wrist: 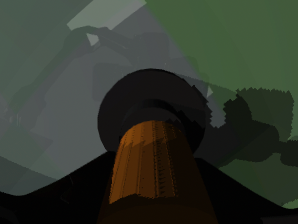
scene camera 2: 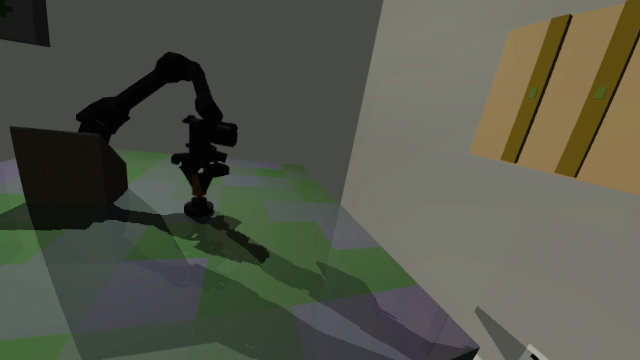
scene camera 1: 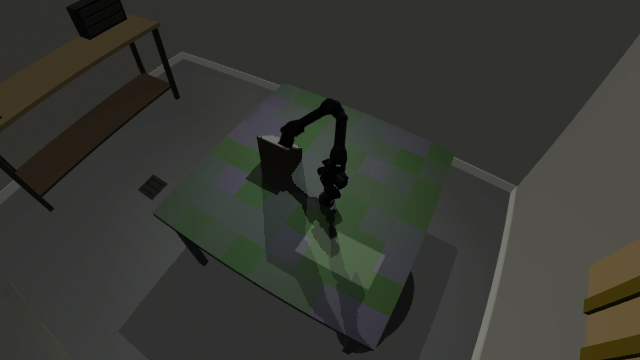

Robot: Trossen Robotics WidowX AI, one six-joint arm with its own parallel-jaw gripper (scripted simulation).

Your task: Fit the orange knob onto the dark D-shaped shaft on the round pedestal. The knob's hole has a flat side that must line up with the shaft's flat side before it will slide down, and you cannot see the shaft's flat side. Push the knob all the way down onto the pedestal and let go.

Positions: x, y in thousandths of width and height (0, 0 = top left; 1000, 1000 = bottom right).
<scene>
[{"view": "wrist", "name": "my gripper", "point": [518, 725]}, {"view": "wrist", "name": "dark round pedestal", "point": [512, 422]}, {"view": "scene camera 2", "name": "my gripper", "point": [312, 529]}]
</scene>
